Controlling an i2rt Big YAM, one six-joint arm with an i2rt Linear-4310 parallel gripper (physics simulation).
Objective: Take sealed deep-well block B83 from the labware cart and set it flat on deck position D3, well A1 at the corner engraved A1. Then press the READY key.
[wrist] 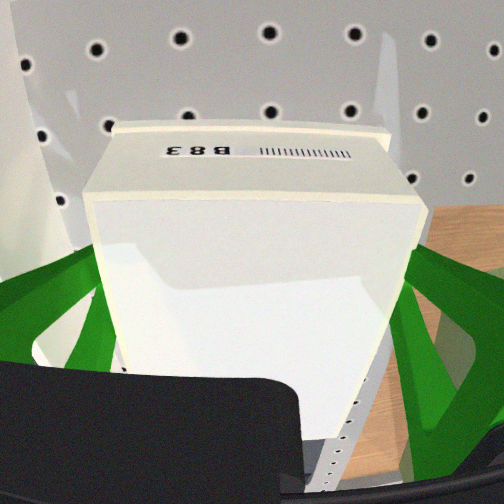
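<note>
The white sealed block B83 (255, 260) fills the middle of the wrist view. Its label strip (256, 151) reads B83 upside down beside a barcode, on the face pointing away from me. My gripper (252, 280) has its two green fingers against the block's left and right sides, shut on it. The fingertips are hidden behind the block. The block hangs in front of a grey perforated plate (300, 75). Deck position D3, the engraved A1 corner and the READY key are out of view.
A wooden surface (465, 240) lies to the right below the perforated plate. A pale upright panel (20, 175) stands at the left. A narrow grey perforated strip (345, 440) runs under the block. The black gripper body (145, 440) covers the bottom of the view.
</note>
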